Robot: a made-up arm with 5 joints.
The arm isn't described. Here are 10 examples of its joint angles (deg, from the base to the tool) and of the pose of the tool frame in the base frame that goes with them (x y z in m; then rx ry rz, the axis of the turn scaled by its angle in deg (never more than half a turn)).
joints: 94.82 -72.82 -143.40 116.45 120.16
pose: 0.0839 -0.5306 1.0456 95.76 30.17 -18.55
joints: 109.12 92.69 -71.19 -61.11 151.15
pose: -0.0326 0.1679 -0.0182 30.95 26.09 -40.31
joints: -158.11 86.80 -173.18 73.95 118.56
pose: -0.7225 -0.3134 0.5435 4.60 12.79 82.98
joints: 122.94 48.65 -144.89 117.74 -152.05
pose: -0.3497 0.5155 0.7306 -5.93 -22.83 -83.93
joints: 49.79 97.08 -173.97 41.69 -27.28
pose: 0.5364 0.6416 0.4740 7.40 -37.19 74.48
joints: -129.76 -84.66 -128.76 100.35 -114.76
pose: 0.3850 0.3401 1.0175 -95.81 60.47 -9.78
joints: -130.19 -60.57 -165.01 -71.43 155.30
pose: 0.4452 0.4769 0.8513 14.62 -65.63 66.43
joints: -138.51 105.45 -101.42 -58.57 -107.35
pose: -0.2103 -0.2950 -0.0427 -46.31 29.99 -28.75
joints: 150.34 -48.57 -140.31 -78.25 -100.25
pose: 0.3606 -0.2700 1.1190 44.50 -95.23 -81.60
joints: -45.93 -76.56 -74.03 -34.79 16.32
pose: -0.0626 0.0962 1.1633 44.81 169.52 -4.26
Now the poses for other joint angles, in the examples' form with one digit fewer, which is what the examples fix.
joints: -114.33 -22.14 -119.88 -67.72 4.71
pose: 0.039 -0.070 1.216 131.5 92.7 -36.8
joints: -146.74 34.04 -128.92 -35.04 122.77
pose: -0.514 -0.366 0.953 28.6 134.9 45.8
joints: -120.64 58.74 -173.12 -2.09 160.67
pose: -0.308 -0.585 1.018 -42.0 115.4 48.2
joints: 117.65 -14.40 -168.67 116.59 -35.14
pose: 0.013 -0.100 1.293 58.0 -66.1 130.4
